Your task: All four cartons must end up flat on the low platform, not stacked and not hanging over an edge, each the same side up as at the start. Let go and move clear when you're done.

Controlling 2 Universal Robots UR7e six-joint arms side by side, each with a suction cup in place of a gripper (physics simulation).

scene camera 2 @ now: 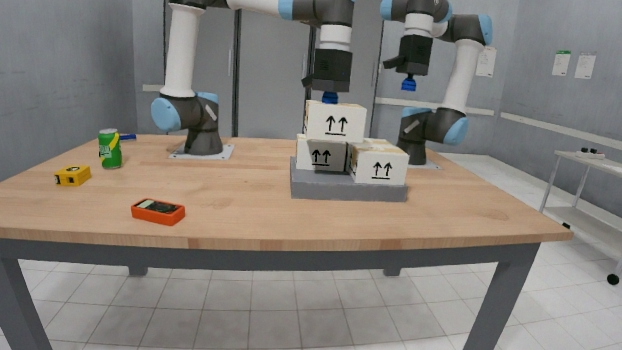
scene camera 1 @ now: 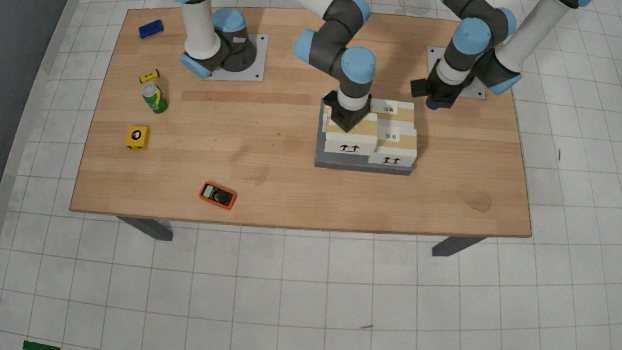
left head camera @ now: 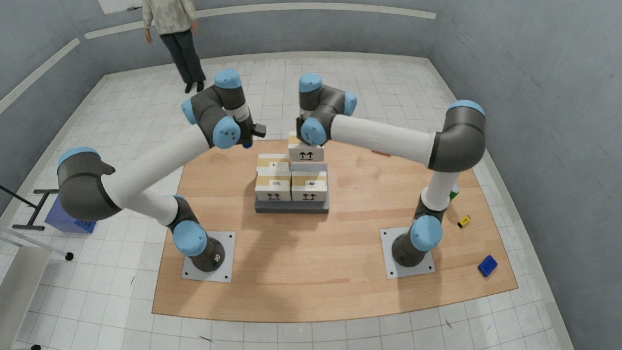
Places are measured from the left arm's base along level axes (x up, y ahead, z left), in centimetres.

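Where they show: left hand, tool point: (scene camera 2: 408, 90) (left head camera: 247, 144); left arm's base, link origin: (scene camera 2: 408, 160) (left head camera: 208, 255); right arm's base, link origin: (scene camera 2: 203, 150) (scene camera 1: 236, 56) (left head camera: 407, 250).
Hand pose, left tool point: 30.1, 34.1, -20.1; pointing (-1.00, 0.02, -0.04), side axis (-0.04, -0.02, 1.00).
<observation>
Each offset is from my left tool point to the top centre of the thing, as dx, dy, dz. Level surfaces: height alone.
Right gripper (scene camera 2: 330, 97) is shut on a white carton with a tan tape band @(-4.9, +6.6, -22.1) (left head camera: 306, 152) (scene camera 1: 351, 145) (scene camera 2: 335, 121), held level, arrows up, over the platform. Its cup is hidden in the left head camera and scene camera 1. Three like cartons stand upright on the grey platform @(-25.3, -1.8, -15.7) (left head camera: 291, 209) (scene camera 1: 344, 163) (scene camera 2: 348, 193): one at far left in the left head camera (left head camera: 273, 161) (scene camera 2: 380, 167), one at near left (left head camera: 273, 186) (scene camera 1: 393, 111), one at near right (left head camera: 309, 189) (scene camera 2: 321, 155). Left gripper (left head camera: 247, 145) (scene camera 1: 432, 105) (scene camera 2: 408, 85) is open, empty, raised beside the platform.
On the wooden table @(dx -30.1) (left head camera: 300, 295) (scene camera 1: 280, 200) (scene camera 2: 240, 220) are an orange multimeter @(-27.2, +22.8, -62.5) (scene camera 1: 218, 195) (scene camera 2: 158, 211), a yellow tape measure @(-26.4, +4.2, -95.2) (scene camera 1: 137, 137) (scene camera 2: 73, 175), a green can @(-17.9, -9.6, -90.3) (scene camera 1: 155, 98) (scene camera 2: 110, 149), a small yellow item @(-28.4, -22.4, -97.9) (left head camera: 464, 221) and a blue item @(-28.2, -45.5, -103.5) (left head camera: 487, 266).
</observation>
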